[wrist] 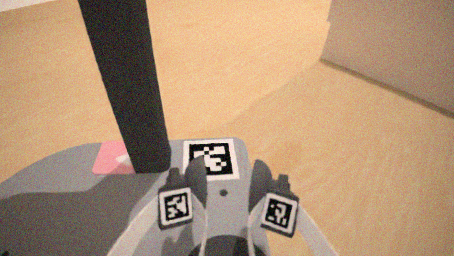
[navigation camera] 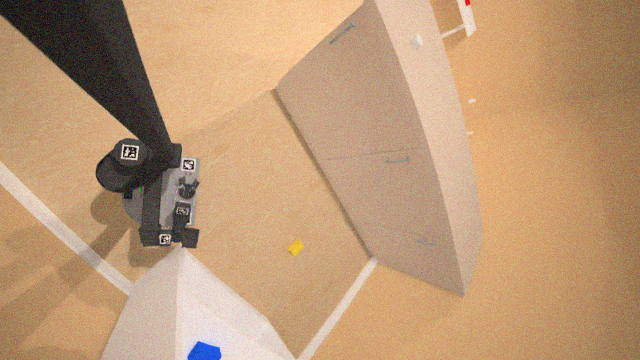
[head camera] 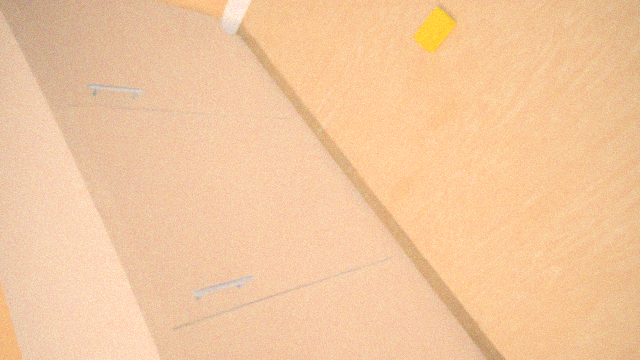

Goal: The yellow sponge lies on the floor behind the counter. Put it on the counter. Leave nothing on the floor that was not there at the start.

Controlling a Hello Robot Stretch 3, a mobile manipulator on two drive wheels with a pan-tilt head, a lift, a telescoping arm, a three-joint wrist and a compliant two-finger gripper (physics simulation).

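Frame: origin at the robot's base, x right, y down, z ahead, level; millimetres.
Seen in the pictures: gripper, between the fingertips: (wrist: pixel 228 176) (navigation camera: pixel 190 177); robot's base, origin of its link: (navigation camera: pixel 186 190).
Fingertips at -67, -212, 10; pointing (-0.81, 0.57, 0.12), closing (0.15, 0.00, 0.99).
Note:
Pixels of each thing's middle, then the offset from my fingertips to it, as dx, dy, dz.
- yellow sponge, middle of its body: (head camera: pixel 434 30) (navigation camera: pixel 295 247) +457, +189, +710
- blue block, middle of its body: (navigation camera: pixel 204 356) +633, -327, +52
- small pale object, middle of its body: (navigation camera: pixel 417 41) -605, -710, +669
The yellow sponge (head camera: pixel 435 30) (navigation camera: pixel 295 248) lies flat on the floor, a short way out from the handled side of the counter (head camera: pixel 50 175) (navigation camera: pixel 440 125) (wrist: pixel 400 40). The sponge does not show in the wrist view. My gripper (navigation camera: pixel 188 181) (wrist: pixel 228 176) is open and empty, with its two fingertips apart. It is folded in over my own base, and the sponge lies apart from it, to the lower right in the navigation view.
A white fixture (navigation camera: pixel 230 290) holding a blue block (navigation camera: pixel 205 351) stands close to my base. A small pale object (navigation camera: pixel 418 41) is on the counter top. White skirting (head camera: pixel 235 17) (navigation camera: pixel 340 310) runs from the counter's end. My mast (navigation camera: pixel 100 65) (wrist: pixel 125 85) blocks part of the views.

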